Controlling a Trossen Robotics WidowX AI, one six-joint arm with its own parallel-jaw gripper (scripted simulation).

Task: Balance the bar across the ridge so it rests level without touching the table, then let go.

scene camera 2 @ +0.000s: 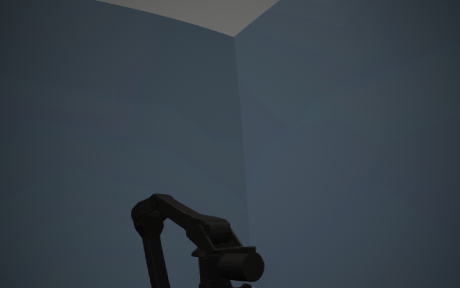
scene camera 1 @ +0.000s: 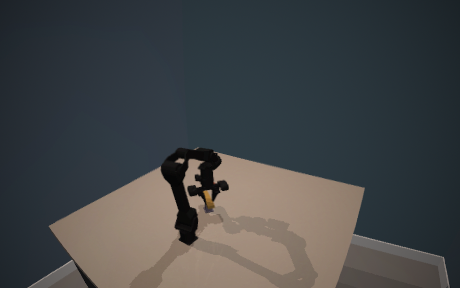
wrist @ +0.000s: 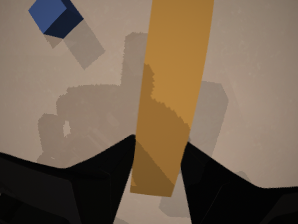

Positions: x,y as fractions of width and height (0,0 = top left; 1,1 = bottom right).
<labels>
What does my gripper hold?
An orange bar.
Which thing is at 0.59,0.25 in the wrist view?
An orange bar.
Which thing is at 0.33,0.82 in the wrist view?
My gripper.
</labels>
